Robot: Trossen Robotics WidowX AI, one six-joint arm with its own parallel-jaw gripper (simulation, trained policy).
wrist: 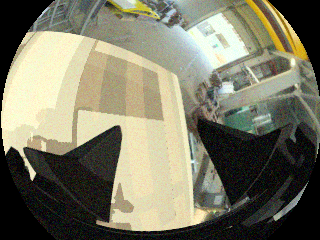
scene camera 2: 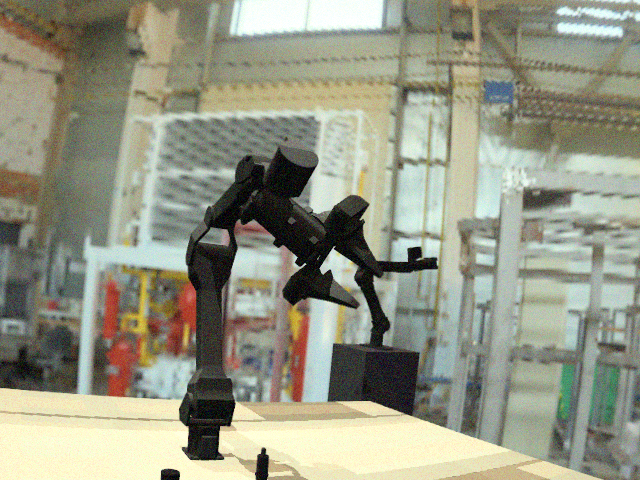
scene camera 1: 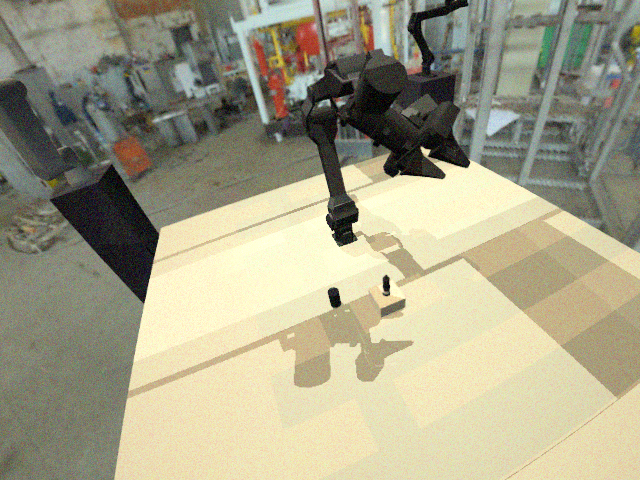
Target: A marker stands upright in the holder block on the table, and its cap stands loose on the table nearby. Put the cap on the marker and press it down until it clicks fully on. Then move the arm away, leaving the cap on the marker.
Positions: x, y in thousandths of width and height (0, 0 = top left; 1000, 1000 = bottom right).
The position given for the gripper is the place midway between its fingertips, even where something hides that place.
Labels:
gripper: wrist 502, 531; scene camera 2 577, 609; scene camera 1 713, 357

